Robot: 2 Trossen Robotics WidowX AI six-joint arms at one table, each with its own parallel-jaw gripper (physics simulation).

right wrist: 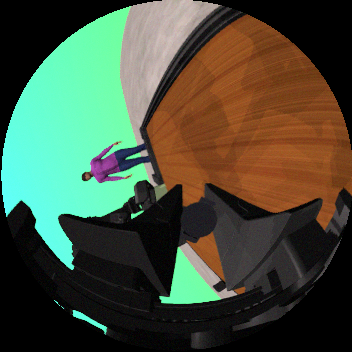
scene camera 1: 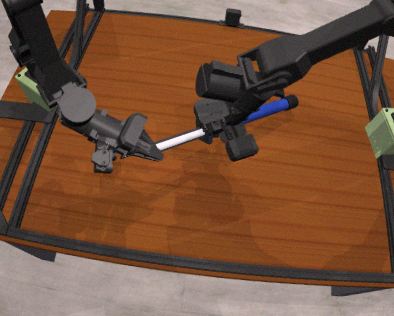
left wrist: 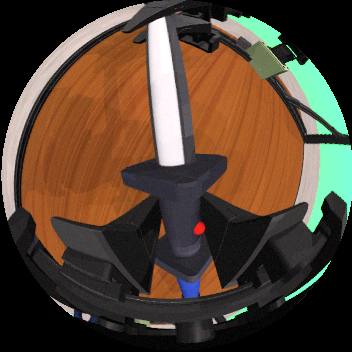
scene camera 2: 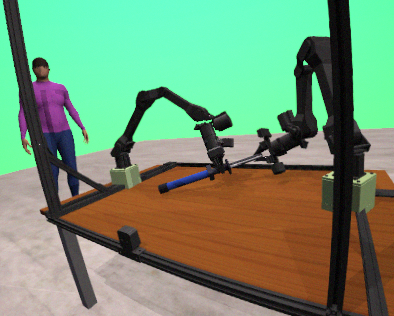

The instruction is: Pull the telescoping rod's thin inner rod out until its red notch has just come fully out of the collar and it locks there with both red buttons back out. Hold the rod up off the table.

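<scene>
The rod slants above the table: blue outer tube [scene camera 1: 270, 107] [scene camera 2: 187, 181] [left wrist: 189, 287], dark collar [left wrist: 177, 215], and inner rod [scene camera 1: 180, 139] [scene camera 2: 245, 161] [left wrist: 165, 90], which looks white on one side and dark on the other. My left gripper [scene camera 1: 212, 134] [scene camera 2: 218, 170] [left wrist: 178, 194] is shut on the collar between its two flanges. A red button [left wrist: 199, 228] stands out on the collar's right, and a sliver of red shows on its left. My right gripper [scene camera 1: 160, 154] [scene camera 2: 257, 154] [right wrist: 192, 189] is shut on the inner rod's dark end [right wrist: 199, 220]. No red notch shows on the visible inner rod.
Green arm bases [scene camera 1: 382, 134] [scene camera 2: 125, 176] [scene camera 2: 348, 192] stand at the table's sides. A dark frame post [scene camera 2: 340, 100] rises at the right in scene camera 2. A small black box [scene camera 1: 233, 17] [scene camera 2: 128, 238] sits on the edge rail. A person [scene camera 2: 52, 107] stands beyond the table.
</scene>
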